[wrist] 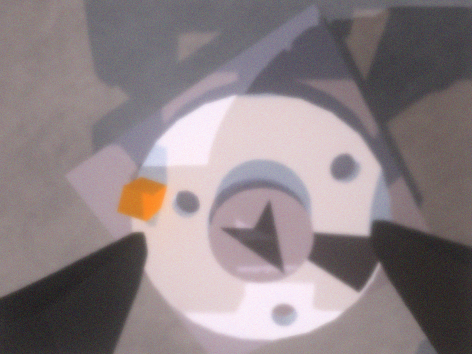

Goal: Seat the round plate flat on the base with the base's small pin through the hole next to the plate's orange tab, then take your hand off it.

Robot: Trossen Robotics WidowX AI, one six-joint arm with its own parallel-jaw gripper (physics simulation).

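Frame: origin at the arm's base, x left, y back, z up, level; metres.
Seen in the pictures: gripper, fingertip midpoint: point(258, 236).
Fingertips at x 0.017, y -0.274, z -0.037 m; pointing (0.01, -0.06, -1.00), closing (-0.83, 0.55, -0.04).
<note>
Pixels of each thing's top centre, then the offset from my fingertips to it. "spot": a spot on its surface instead. Level surfaces: height alone.
- round white plate, top centre: point(258, 243) dx -0.001, dy -0.001, dz +0.009 m
- square pinkish-grey base, surface spot: point(97, 177) spot: dx +0.045, dy -0.057, dz -0.016 m
- orange tab, top centre: point(135, 205) dx +0.026, dy -0.039, dz +0.009 m
- hole, surface spot: point(187, 203) spot: dx +0.020, dy -0.024, dz -0.016 m
- bottom, surface spot: point(284, 316) spot: dx +0.016, dy +0.044, dz -0.008 m
- black wedge, surface spot: point(345, 255) spot: dx -0.023, dy +0.029, dz -0.003 m
- Brownish-grey table, surface height: dz -0.040 m
The round white plate point(325, 130) lies over the square pinkish-grey base point(97, 177) in the wrist view. A dark shadow band runs along the plate's upper edge; I cannot tell if it sits fully flat. The orange tab point(142, 199) is at the plate's left rim. The hole point(187, 203) beside it looks dark, and I cannot make out the small pin in it. The base's round centre point(235, 255), with a dark arrow-like mark, shows through the plate's large middle opening. My gripper point(258, 236) is open, one fingertip at the plate's left rim and one at its right rim.
Two more small holes show in the plate, at the upper right point(345, 167) and near the bottom point(284, 314). A black wedge point(345, 255) marks its right side. Brownish-grey table point(40, 100) surrounds the base, with dark shadows across the top.
</note>
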